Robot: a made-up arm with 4 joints.
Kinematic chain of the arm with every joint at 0, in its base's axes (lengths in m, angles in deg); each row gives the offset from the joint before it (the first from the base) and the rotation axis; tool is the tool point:
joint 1: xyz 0 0 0.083 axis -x
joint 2: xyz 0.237 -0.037 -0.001 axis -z
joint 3: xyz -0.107 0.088 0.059 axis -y
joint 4: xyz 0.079 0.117 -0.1 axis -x
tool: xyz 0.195 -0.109 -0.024
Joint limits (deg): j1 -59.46..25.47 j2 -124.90..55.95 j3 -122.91..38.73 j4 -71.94..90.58
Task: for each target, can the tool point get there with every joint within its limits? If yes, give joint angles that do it. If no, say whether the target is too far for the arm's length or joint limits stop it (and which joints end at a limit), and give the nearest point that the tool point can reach.
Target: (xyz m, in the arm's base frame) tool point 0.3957 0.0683 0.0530
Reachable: yes | joints 1.90 -4.03 -0.81 21.78
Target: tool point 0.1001 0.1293 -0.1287
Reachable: yes | joints 2.75 19.27 -101.52 53.77
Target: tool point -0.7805 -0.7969 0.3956
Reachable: no: too far | nearest point -0.1330 -0.3263 0.1749 | short by 0.830 m
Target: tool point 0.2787 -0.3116 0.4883
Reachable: no: joint limits stop it (at a limit: joint 1, joint 3, joint 4) | nearest point 0.2745 -0.1185 0.3478 | short by 0.239 m
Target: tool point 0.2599 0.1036 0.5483
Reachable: no: joint limits stop it (at a limit: joint 3, joint 4) | nearest point 0.2521 0.0634 0.3678 | short by 0.185 m
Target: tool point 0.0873 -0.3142 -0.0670
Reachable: yes | joints 4.26 -78.47 -106.87 8.38
